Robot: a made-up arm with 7 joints. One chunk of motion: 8 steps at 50 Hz.
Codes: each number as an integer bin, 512 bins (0 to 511) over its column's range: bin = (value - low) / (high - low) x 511, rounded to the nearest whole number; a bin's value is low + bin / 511 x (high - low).
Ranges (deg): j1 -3..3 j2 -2..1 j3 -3..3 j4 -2..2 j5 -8..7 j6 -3..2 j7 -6..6
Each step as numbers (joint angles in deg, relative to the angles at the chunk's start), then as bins.
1 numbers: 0.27 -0.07 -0.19 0.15 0.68 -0.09 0.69
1 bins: 278 329 239 275 296 297 285
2 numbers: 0.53 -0.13 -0.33 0.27 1.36 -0.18 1.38
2 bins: 301 319 227 290 319 288 314
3 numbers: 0.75 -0.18 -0.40 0.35 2.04 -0.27 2.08
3 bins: 319 310 221 300 342 279 344
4 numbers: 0.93 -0.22 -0.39 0.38 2.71 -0.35 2.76
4 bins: 335 303 222 304 365 271 373
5 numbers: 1.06 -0.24 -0.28 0.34 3.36 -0.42 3.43
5 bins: 346 300 232 299 387 264 402
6 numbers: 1.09 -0.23 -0.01 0.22 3.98 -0.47 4.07
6 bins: 348 301 255 284 408 259 429
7 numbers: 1.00 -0.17 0.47 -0.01 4.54 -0.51 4.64
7 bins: 341 312 296 254 427 254 453
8 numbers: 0.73 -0.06 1.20 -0.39 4.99 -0.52 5.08
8 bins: 318 330 358 206 443 253 472
